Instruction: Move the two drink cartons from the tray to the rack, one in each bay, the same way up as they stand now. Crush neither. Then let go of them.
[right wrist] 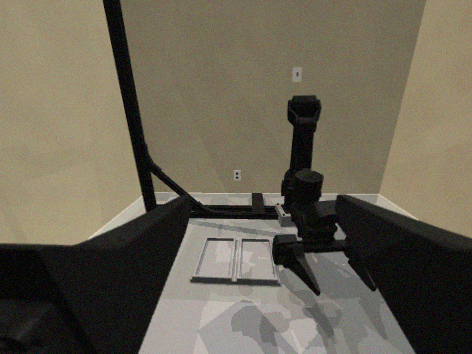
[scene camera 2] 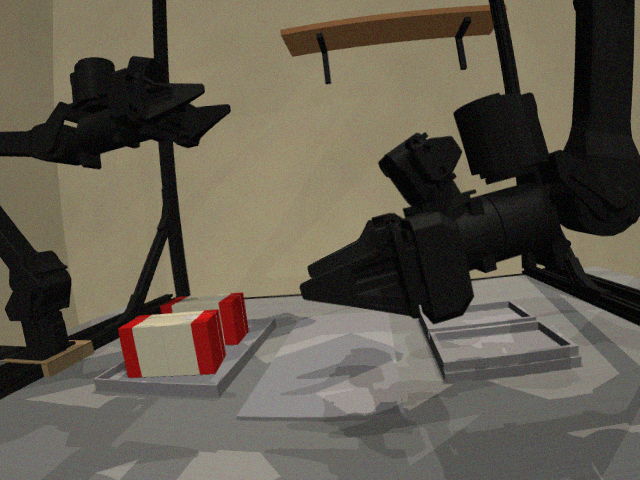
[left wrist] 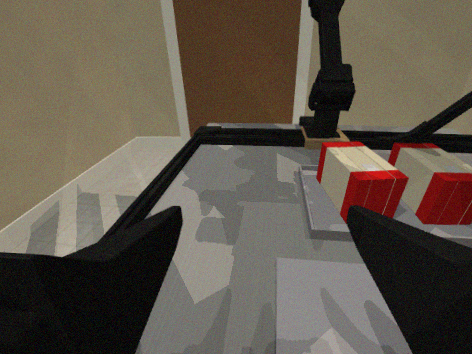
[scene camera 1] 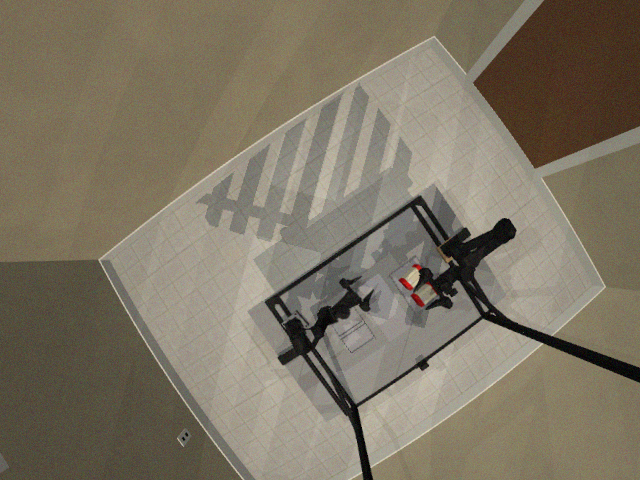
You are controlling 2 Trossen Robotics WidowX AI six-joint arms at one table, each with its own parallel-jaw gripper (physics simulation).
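Pixels of known places: left gripper, between the fingertips: (right wrist: 347, 292) (scene camera 2: 305, 280) (left wrist: 264, 214) (scene camera 1: 367, 282); right gripper, between the fingertips: (right wrist: 262, 201) (scene camera 2: 218, 99) (scene camera 1: 419, 301); left arm's base, origin of its link: (scene camera 1: 294, 325); right arm's base, origin of its link: (scene camera 2: 48, 349) (left wrist: 323, 133) (scene camera 1: 449, 250).
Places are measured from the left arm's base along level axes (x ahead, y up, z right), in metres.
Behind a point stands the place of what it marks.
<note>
Two cream cartons with red ends lie side by side on the grey tray (scene camera 1: 392, 273) @[x 0.551, y -0.030, z 0.131 m] (scene camera 2: 155, 388) @[x 0.614, y -0.035, z 0.139 m] (left wrist: 330, 234) @[x 0.530, y -0.034, z 0.153 m]: the nearer one in scene camera 2 (scene camera 2: 165, 345) @[x 0.610, y 0.004, z 0.178 m] (scene camera 1: 412, 277) @[x 0.606, y 0.030, z 0.201 m] (left wrist: 338, 172) @[x 0.601, y 0.013, z 0.178 m] and the farther one (scene camera 2: 235, 320) @[x 0.548, y -0.001, z 0.292 m] (scene camera 1: 427, 294) @[x 0.608, y 0.030, z 0.318 m] (left wrist: 445, 200) @[x 0.548, y 0.002, z 0.297 m]. The grey two-bay rack (scene camera 1: 352, 330) @[x 0.200, y -0.034, z 0.220 m] (scene camera 2: 511, 367) @[x 0.215, y -0.035, z 0.111 m] (right wrist: 235, 281) @[x 0.274, y -0.035, z 0.226 m] has both bays empty. My left gripper (scene camera 1: 366, 285) @[x 0.416, y 0.093, z 0.059 m] (scene camera 2: 306, 280) @[x 0.416, y 0.093, z 0.059 m] (left wrist: 264, 214) @[x 0.416, y 0.093, z 0.059 m] (right wrist: 347, 292) @[x 0.416, y 0.093, z 0.059 m] is open and empty, low above the table between tray and rack. My right gripper (scene camera 1: 421, 297) @[x 0.515, y 0.304, z 0.212 m] (scene camera 2: 216, 99) @[x 0.515, y 0.304, z 0.212 m] (right wrist: 262, 201) @[x 0.515, y 0.304, z 0.212 m] is open and empty, high above the tray. It partly hides the cartons in scene camera 1.
A thin pale mat (scene camera 2: 310, 400) @[x 0.429, y -0.040, z 0.107 m] (left wrist: 310, 280) @[x 0.471, y -0.040, z 0.115 m] lies between the tray and the rack. Black rails (scene camera 1: 343, 250) @[x 0.436, y -0.024, z -0.127 m] (left wrist: 250, 136) @[x 0.859, y -0.025, z 0.061 m] edge the table, with upright posts (scene camera 2: 170, 217) @[x 0.781, y 0.178, z 0.621 m] (right wrist: 130, 110) @[x -0.057, y 0.366, z 0.552 m] at the sides. A wooden shelf (scene camera 2: 387, 28) hangs on the wall.
</note>
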